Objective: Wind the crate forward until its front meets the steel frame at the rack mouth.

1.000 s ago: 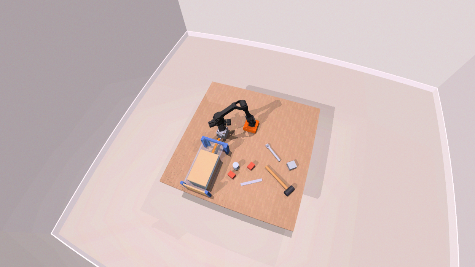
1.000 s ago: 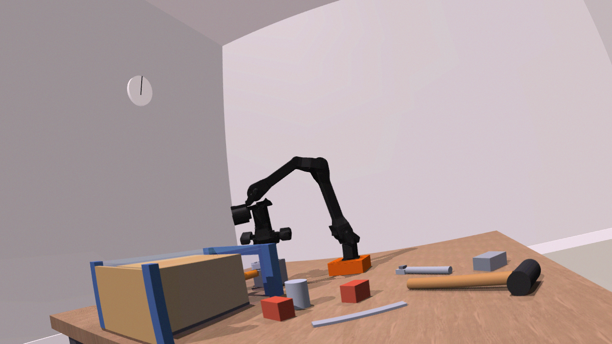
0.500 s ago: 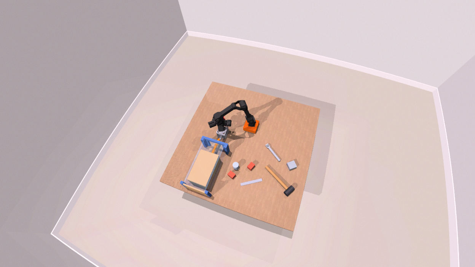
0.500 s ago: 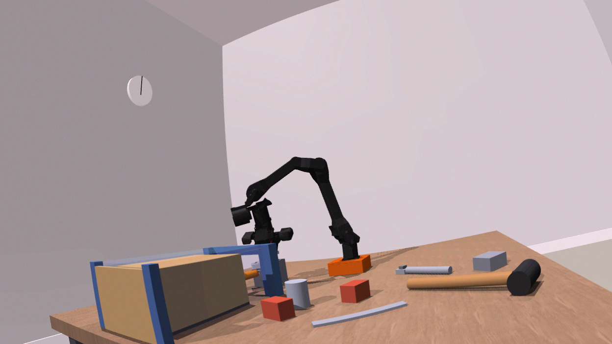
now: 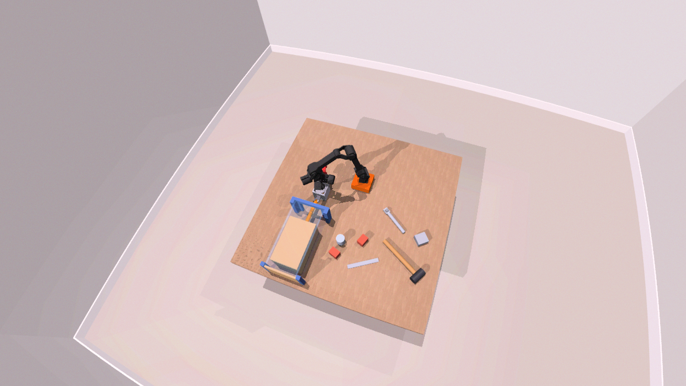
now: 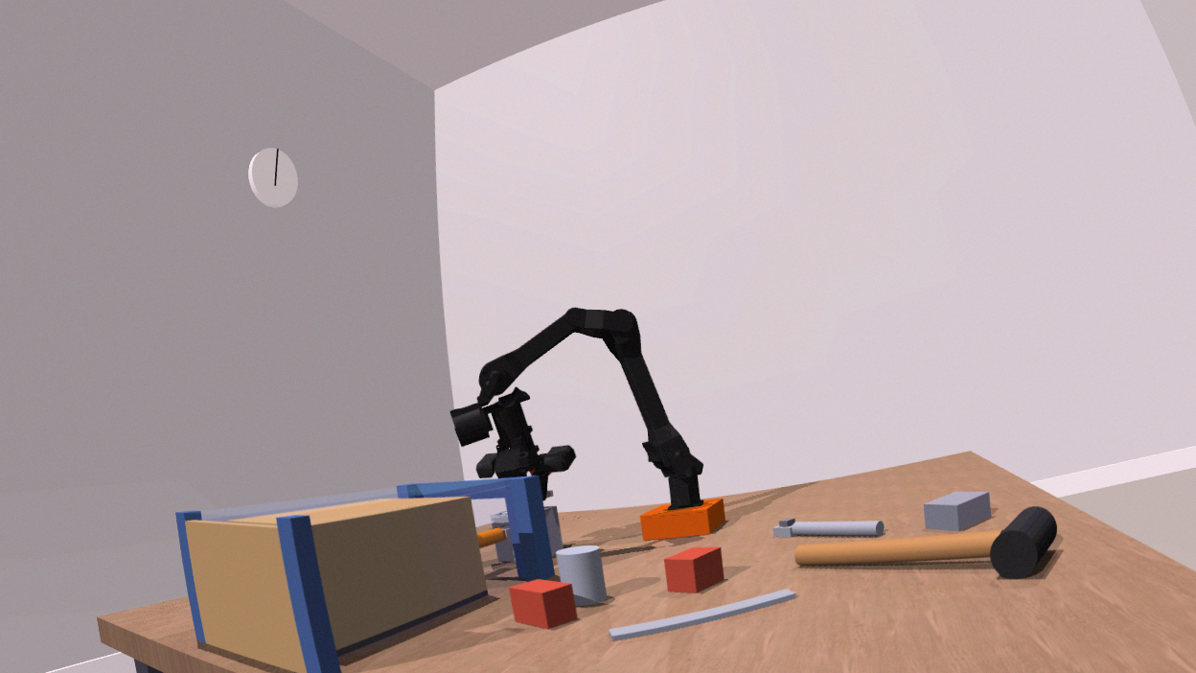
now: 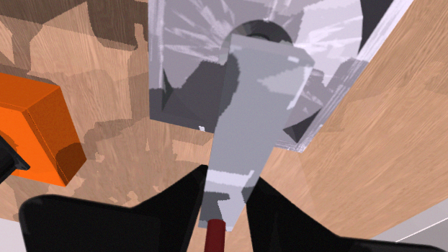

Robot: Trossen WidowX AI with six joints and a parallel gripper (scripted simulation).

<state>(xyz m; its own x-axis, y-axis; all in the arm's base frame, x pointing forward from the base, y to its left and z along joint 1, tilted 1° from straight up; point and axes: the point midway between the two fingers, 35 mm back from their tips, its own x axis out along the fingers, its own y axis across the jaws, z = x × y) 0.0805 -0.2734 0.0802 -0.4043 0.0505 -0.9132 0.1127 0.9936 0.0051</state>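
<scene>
Right now my gripper tip is 50 mm below the red knob and 30 mm past it. The rest, counted from my gripper tip: grey winch handle 20 mm above; then blue frame bar 220 mm ahead, 40 mm to the right, 10 mm above; then grey winch 70 mm below, 50 mm ahead, 10 mm to the right.
</scene>
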